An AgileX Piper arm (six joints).
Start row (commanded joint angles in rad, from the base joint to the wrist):
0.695 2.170 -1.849 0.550 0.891 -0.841
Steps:
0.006 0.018 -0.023 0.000 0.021 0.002
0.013 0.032 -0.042 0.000 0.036 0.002
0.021 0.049 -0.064 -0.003 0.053 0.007
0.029 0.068 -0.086 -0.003 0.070 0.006
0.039 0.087 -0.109 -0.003 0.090 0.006
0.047 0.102 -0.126 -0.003 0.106 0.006
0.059 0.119 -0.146 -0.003 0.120 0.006
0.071 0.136 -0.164 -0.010 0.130 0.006
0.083 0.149 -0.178 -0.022 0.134 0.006
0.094 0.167 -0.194 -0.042 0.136 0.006
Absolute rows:
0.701 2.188 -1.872 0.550 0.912 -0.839
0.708 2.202 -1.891 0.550 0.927 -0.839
0.716 2.219 -1.913 0.547 0.944 -0.834
0.724 2.238 -1.935 0.547 0.961 -0.835
0.734 2.257 -1.958 0.547 0.981 -0.835
0.742 2.272 -1.975 0.547 0.997 -0.835
0.754 2.289 -1.995 0.547 1.011 -0.835
0.766 2.306 -2.013 0.540 1.021 -0.835
0.778 2.319 -2.027 0.528 1.025 -0.835
0.789 2.337 -2.043 0.508 1.027 -0.835

